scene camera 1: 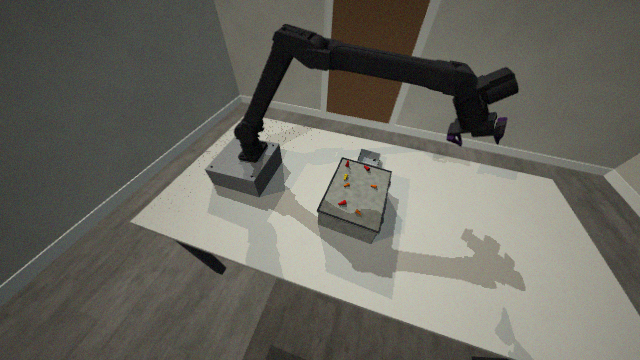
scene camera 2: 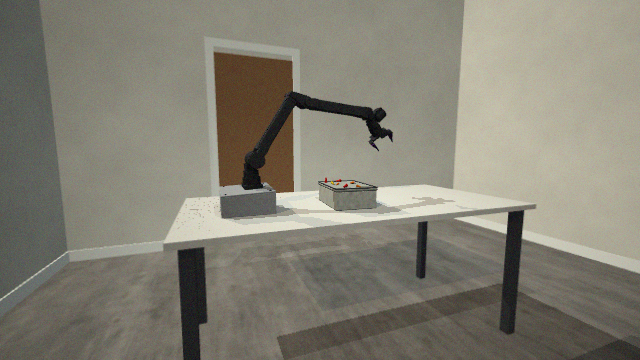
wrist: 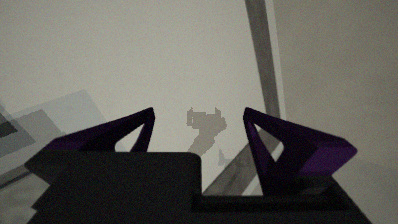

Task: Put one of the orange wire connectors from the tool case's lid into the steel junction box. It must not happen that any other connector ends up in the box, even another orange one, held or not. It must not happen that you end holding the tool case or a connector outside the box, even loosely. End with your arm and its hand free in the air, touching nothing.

Scene:
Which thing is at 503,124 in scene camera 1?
My gripper.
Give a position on a grey tool case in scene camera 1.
At 371,202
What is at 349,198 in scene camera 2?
A grey tool case.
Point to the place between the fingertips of my gripper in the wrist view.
199,112

